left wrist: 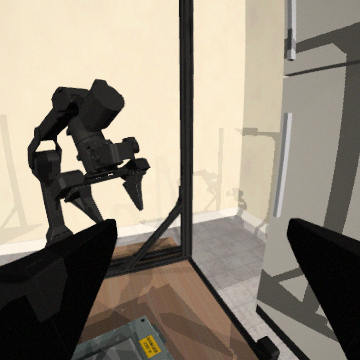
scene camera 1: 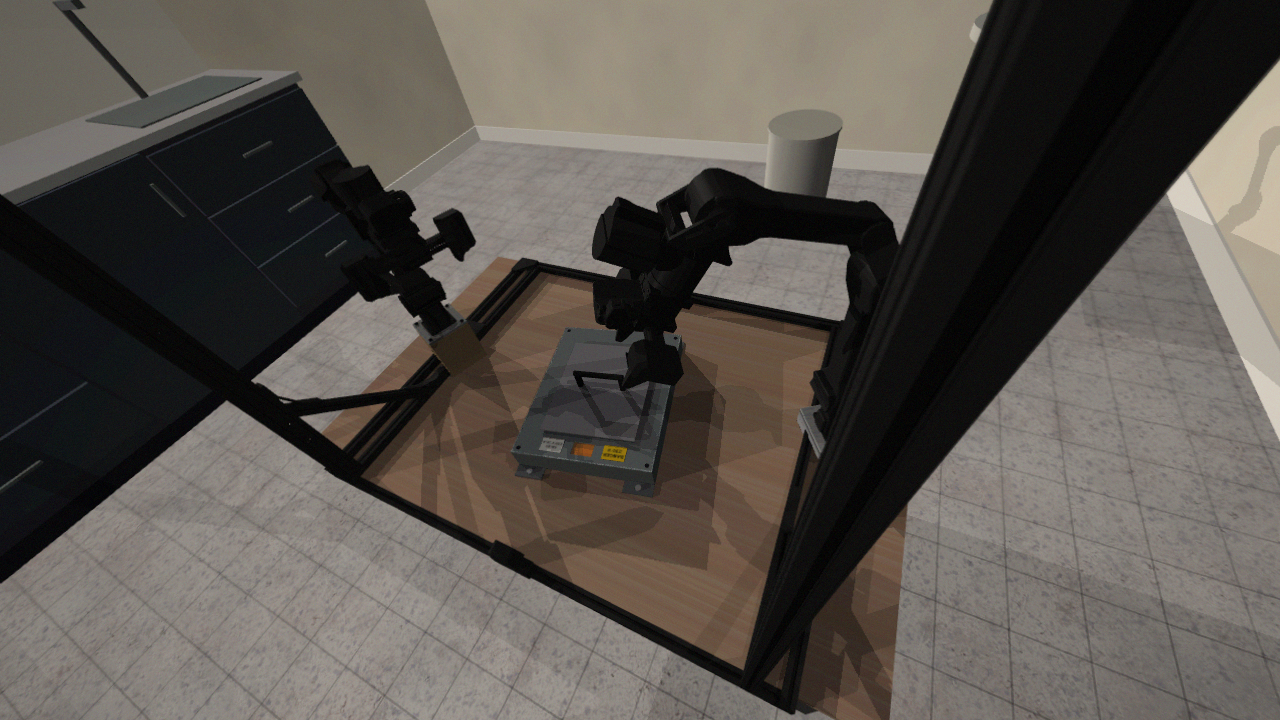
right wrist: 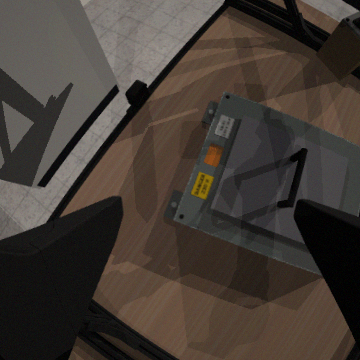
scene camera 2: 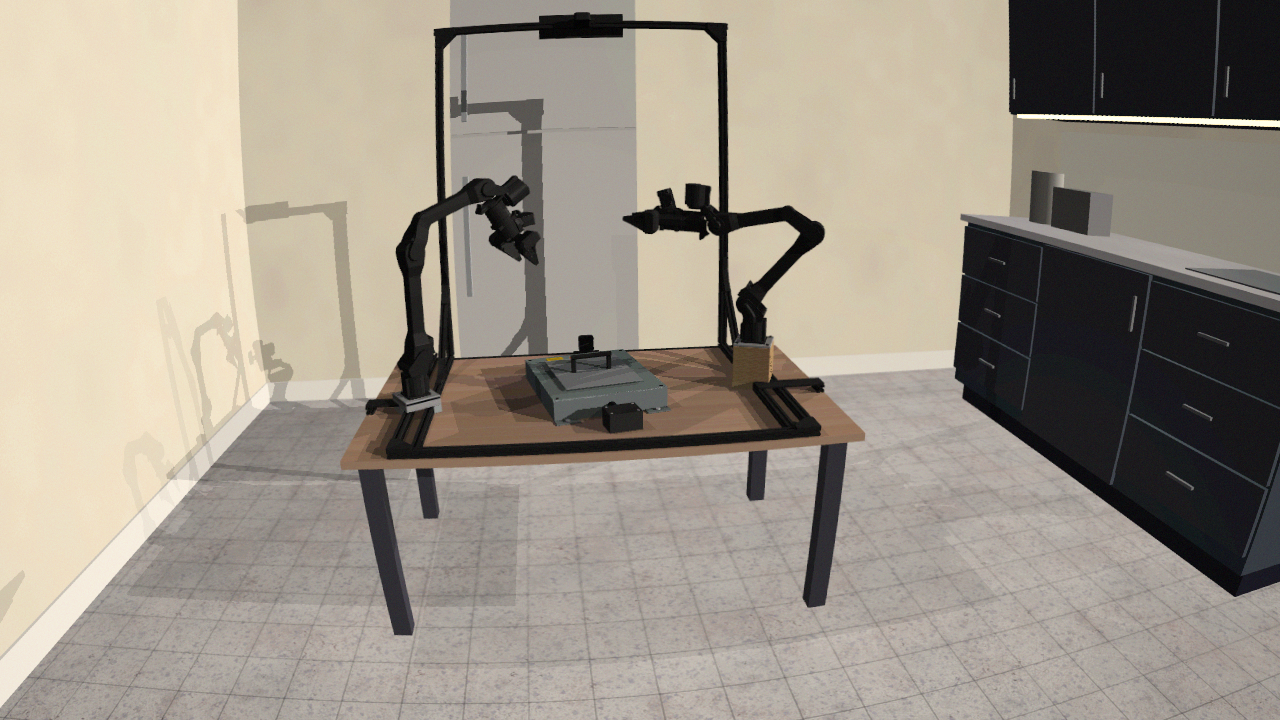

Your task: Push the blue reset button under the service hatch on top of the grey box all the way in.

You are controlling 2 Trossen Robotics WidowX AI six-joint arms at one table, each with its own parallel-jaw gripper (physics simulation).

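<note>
The grey box (scene camera 1: 539, 413) (scene camera 2: 572, 407) (left wrist: 145, 327) (right wrist: 225, 227) sits on the table. Its service hatch (scene camera 1: 572, 411) (scene camera 2: 595, 380) (right wrist: 260, 200) lies flat and closed on top, with a black handle (scene camera 1: 597, 374) (scene camera 2: 590, 354) (right wrist: 298, 175) standing up from it. The blue button does not show; the hatch covers the area. My right gripper (scene camera 2: 528, 259) (left wrist: 123, 217) (right wrist: 210, 206) is open and empty, well above the box and tilted downward. My left gripper (scene camera 2: 631, 219) (left wrist: 202, 227) is open and empty, high up and pointing level across the table.
A small black block (scene camera 2: 623, 418) stands by the box's near side in scene camera 2. A wooden block (scene camera 1: 454, 349) (scene camera 2: 751, 365) (right wrist: 342, 54) carries the left arm. Black frame rails edge the table. Orange (right wrist: 213, 155) and yellow (right wrist: 202, 185) labels lie on the box's rim.
</note>
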